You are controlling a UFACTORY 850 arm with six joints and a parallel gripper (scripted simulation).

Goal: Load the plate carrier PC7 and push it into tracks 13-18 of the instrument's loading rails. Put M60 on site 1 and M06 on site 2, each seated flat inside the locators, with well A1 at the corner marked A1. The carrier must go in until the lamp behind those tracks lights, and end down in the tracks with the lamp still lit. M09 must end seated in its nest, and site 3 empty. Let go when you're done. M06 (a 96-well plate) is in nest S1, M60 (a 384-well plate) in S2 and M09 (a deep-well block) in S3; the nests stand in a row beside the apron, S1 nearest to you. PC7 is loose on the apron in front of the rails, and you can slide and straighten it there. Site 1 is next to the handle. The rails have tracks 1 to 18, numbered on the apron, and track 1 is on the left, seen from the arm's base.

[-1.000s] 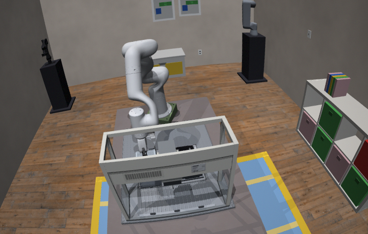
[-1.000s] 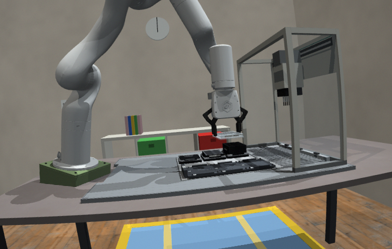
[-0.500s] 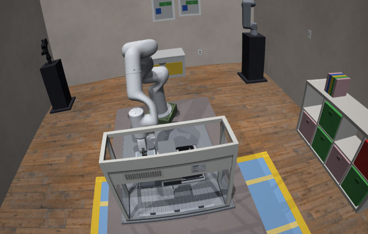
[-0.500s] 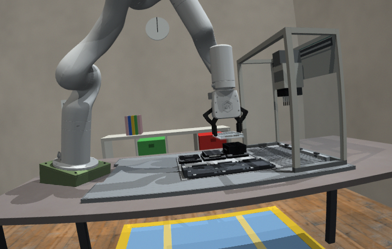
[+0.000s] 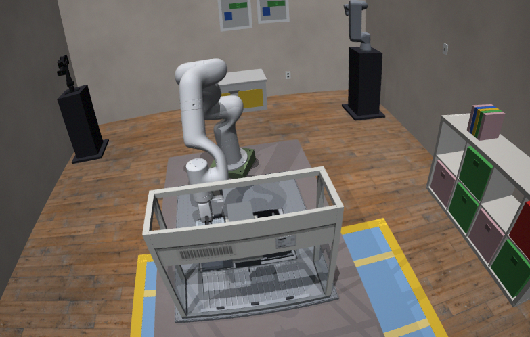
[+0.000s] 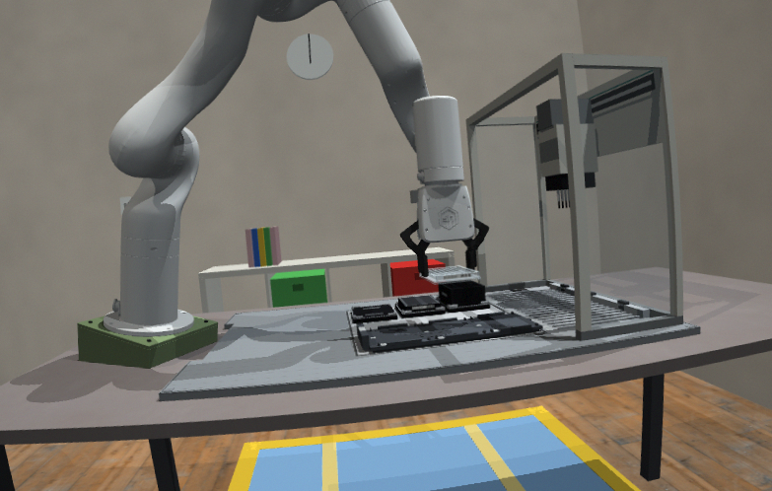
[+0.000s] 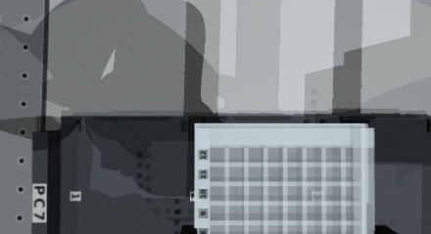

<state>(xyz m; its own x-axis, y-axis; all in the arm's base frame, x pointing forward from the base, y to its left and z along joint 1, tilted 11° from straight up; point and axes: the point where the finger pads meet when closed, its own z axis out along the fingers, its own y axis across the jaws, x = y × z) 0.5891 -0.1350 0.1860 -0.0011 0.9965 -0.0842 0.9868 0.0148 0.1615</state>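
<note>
Now: the carrier PC7 110 mm below my hand and 10 mm behind it. Also, from my hand: 96-well plate M06 (10 mm below); then nest S2 (260 mm to the left, 120 mm below, 10 mm behind); then nest S1 (260 mm to the left, 120 mm below, 120 mm behind).
</note>
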